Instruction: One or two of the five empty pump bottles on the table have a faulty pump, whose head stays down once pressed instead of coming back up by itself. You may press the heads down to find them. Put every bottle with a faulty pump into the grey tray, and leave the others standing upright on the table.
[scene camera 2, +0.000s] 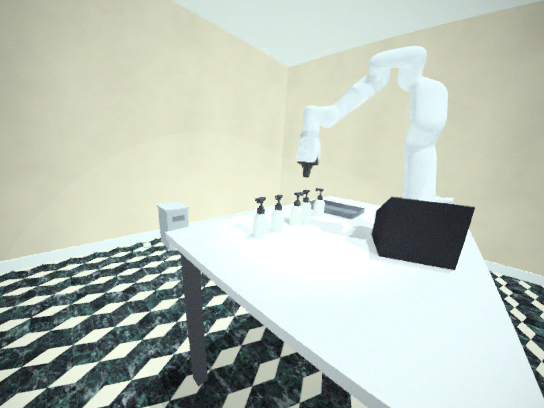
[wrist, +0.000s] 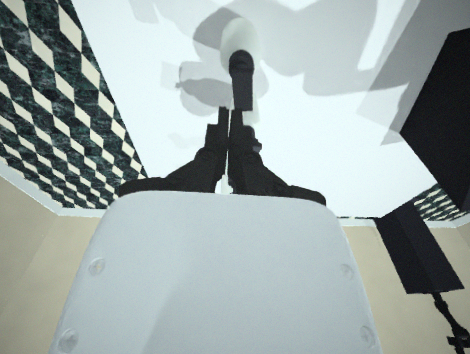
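Five white pump bottles with black heads stand upright in a row on the white table. Their heads look raised, but they are small in the scene view. The grey tray lies behind the row at the right; it does not show in the wrist view. My gripper is shut and empty, pointing down a little above the farther bottles. In the wrist view one bottle stands just beyond the fingertips, its nozzle pointing toward them. The fingers hide most of what lies behind them.
A large black box stands on the table to the right of the bottles. The table's left edge runs near the row, with the tiled floor beyond. A grey cabinet stands past the table's far left corner.
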